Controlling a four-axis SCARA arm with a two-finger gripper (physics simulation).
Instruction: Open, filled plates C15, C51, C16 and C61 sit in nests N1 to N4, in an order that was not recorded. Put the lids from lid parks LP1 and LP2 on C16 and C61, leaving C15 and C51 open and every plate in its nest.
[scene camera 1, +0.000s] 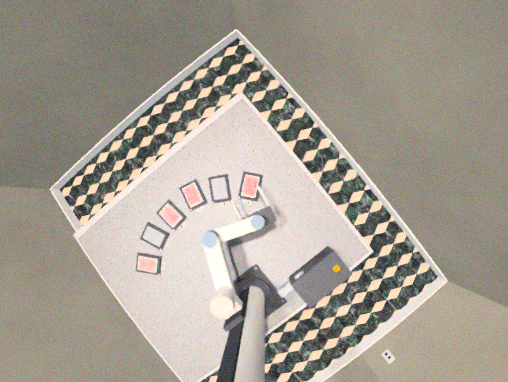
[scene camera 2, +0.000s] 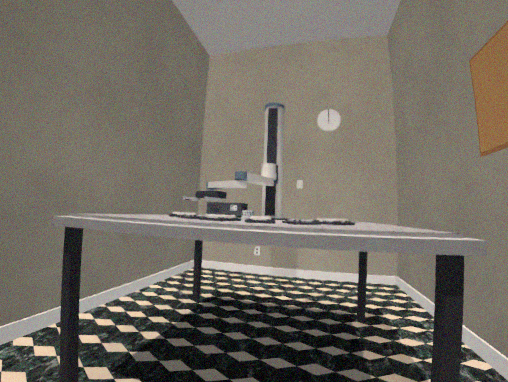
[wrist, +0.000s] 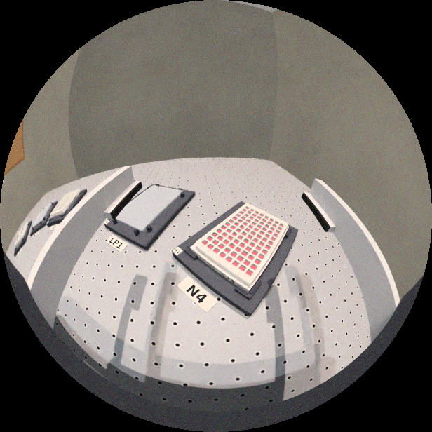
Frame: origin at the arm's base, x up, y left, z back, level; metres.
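Seen in the pictures: gripper, between the fingertips: (scene camera 1: 245, 193) (scene camera 2: 193, 197); arm's base, origin of its link: (scene camera 1: 252, 296).
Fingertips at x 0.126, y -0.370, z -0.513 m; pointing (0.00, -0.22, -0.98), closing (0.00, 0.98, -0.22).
Pixels of each thing's top centre, then the offset from my fingertips to it. "pt": a spot on its surface instead. Level surfaces: height alone.
- open plate with red wells, centre of its top: (scene camera 1: 250, 186) dx -0.087, dy -0.044, dz -0.020 m
- dark grey box, a spot on its surface: (scene camera 1: 320, 275) pt dx +0.002, dy -0.038, dz +0.608 m
- perforated table, height of its surface: dx -0.113 m
My gripper (scene camera 1: 247, 194) (scene camera 2: 189, 198) (wrist: 224, 176) is open and empty, above the table near nest N4 (wrist: 217, 284). An open plate with red wells (scene camera 1: 250, 185) (wrist: 243, 240) sits in N4, turned relative to the fingers; its name is not readable. A pale lid (scene camera 1: 219, 188) (wrist: 150, 207) lies in park LP1 (wrist: 165, 222), left of N4 and beside the left finger in the wrist view. Three more red-filled open plates (scene camera 1: 193, 194) (scene camera 1: 171, 214) (scene camera 1: 148, 263) sit along the arc. The other pale lid (scene camera 1: 154, 235) lies in a park between the last two.
A dark grey box (scene camera 1: 320, 275) (scene camera 2: 227, 208) stands beside the arm's base. The arm's column (scene camera 2: 273, 150) rises at the table's rear in scene camera 2. The nests and parks form an arc on the perforated table (scene camera 1: 300, 215). The left finger covers part of the table in the wrist view.
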